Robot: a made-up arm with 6 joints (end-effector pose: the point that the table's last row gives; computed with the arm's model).
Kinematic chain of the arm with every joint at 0, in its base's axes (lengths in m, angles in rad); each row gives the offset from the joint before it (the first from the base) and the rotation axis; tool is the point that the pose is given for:
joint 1: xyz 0 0 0.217 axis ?
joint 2: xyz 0 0.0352 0 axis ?
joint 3: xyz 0 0 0.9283 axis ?
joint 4: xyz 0 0 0.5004 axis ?
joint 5: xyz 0 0 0 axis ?
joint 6: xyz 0 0 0.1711 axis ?
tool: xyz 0 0 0
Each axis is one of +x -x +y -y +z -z.
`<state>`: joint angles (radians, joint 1 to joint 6).
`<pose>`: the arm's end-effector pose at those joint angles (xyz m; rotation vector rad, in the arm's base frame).
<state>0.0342 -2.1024 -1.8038 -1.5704 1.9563 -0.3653</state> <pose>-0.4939 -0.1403 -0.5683 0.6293 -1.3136 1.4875</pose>
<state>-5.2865 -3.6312 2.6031 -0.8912 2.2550 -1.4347</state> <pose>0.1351 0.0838 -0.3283 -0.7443 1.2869 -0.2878</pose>
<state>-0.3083 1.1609 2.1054 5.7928 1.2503 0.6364</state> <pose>0.5976 -0.2336 0.0548 -0.3690 -1.7743 0.5323</pose>
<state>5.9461 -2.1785 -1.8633 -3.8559 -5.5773 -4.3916</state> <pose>-0.1681 0.1733 -0.6392 -1.4824 1.0656 -1.2477</pose>
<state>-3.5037 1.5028 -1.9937 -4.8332 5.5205 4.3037</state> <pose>-0.5501 0.2962 0.8238 0.6314 1.0064 2.2302</pose>
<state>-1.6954 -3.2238 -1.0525 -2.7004 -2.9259 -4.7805</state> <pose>0.0052 -0.3678 -0.8789 -0.2152 1.6516 1.9938</pose>
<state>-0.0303 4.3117 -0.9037 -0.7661 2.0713 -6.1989</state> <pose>-1.0708 -0.0365 -0.5201 0.4440 -0.7923 0.6673</pose>
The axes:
joint 1: +z
joint 2: +y
joint 3: +y
joint 4: +z
joint 5: +y
joint 6: +z

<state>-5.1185 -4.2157 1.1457 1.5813 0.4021 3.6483</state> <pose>0.2102 0.7475 -0.8816 2.6702 -1.3529 -0.6034</pose>
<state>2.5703 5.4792 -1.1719 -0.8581 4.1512 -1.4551</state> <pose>0.7691 -0.6665 0.6127 -2.1443 -0.9108 1.6635</pose>
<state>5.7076 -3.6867 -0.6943 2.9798 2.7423 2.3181</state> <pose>0.7186 -0.4115 -0.6262 -0.0183 -0.9036 -1.1965</pose>
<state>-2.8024 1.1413 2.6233 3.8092 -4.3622 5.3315</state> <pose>-0.6709 -0.1685 0.1712 0.9290 -1.6302 -1.1638</pose>
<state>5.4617 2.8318 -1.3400 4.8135 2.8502 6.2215</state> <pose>0.4115 -0.4624 -0.6455 -1.4320 -0.9554 0.6777</pose>
